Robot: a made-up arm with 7 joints. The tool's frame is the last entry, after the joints.
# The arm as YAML. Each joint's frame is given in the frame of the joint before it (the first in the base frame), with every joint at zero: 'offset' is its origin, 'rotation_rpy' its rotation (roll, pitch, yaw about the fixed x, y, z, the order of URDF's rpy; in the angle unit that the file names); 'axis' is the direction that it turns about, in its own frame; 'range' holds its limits. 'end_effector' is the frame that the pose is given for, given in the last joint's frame.
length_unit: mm
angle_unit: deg
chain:
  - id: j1
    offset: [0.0, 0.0, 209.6]
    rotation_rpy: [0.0, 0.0, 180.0]
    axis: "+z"
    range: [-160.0, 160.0]
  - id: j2
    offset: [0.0, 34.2, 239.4]
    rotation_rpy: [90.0, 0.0, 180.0]
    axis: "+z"
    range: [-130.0, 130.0]
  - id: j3
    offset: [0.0, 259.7, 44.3]
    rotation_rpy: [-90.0, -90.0, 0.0]
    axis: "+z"
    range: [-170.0, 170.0]
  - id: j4
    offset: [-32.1, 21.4, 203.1]
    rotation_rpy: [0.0, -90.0, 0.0]
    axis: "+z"
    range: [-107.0, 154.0]
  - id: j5
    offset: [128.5, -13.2, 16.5]
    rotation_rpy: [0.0, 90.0, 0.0]
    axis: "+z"
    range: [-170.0, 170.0]
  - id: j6
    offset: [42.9, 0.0, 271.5]
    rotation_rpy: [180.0, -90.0, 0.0]
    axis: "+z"
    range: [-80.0, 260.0]
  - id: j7
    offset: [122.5, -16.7, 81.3]
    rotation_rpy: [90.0, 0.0, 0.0]
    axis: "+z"
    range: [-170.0, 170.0]
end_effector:
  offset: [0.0, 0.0, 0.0]
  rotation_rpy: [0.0, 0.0, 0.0]
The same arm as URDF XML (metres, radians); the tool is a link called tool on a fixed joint. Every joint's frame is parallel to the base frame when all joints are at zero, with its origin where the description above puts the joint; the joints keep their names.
<robot name="arm">
<joint name="j1" type="revolute"><parent link="base"/><child link="link1"/><origin xyz="0 0 0.2096"/><axis xyz="0 0 1"/><limit lower="-2.7925" upper="2.7925"/></joint>
<joint name="j2" type="revolute"><parent link="link1"/><child link="link2"/><origin xyz="0 -0.0342 0.2394"/><axis xyz="0 -1 0"/><limit lower="-2.2689" upper="2.2689"/></joint>
<joint name="j3" type="revolute"><parent link="link2"/><child link="link3"/><origin xyz="0 -0.0443 0.2597"/><axis xyz="0 0 1"/><limit lower="-2.9671" upper="2.9671"/></joint>
<joint name="j4" type="revolute"><parent link="link3"/><child link="link4"/><origin xyz="0.0214 0.0321 0.2031"/><axis xyz="0 1 0"/><limit lower="-1.8675" upper="2.6878"/></joint>
<joint name="j5" type="revolute"><parent link="link4"/><child link="link5"/><origin xyz="-0.0132 0.0165 0.1285"/><axis xyz="0 0 1"/><limit lower="-2.9671" upper="2.9671"/></joint>
<joint name="j6" type="revolute"><parent link="link5"/><child link="link6"/><origin xyz="0 -0.0429 0.2715"/><axis xyz="0 -1 0"/><limit lower="-1.3963" upper="4.5379"/></joint>
<joint name="j7" type="revolute"><parent link="link6"/><child link="link7"/><origin xyz="0.0167 -0.0813 0.1225"/><axis xyz="1 0 0"/><limit lower="-2.9671" upper="2.9671"/></joint>
<joint name="tool_joint" type="fixed"><parent link="link7"/><child link="tool"/><origin xyz="0 0 0" rpy="3.1416 -1.5708 0"/></joint>
<link name="base"/>
<link name="link1"/>
<link name="link2"/>
<link name="link3"/>
<link name="link4"/>
<link name="link5"/>
<link name="link6"/>
<link name="link7"/>
<link name="tool"/>
</robot>

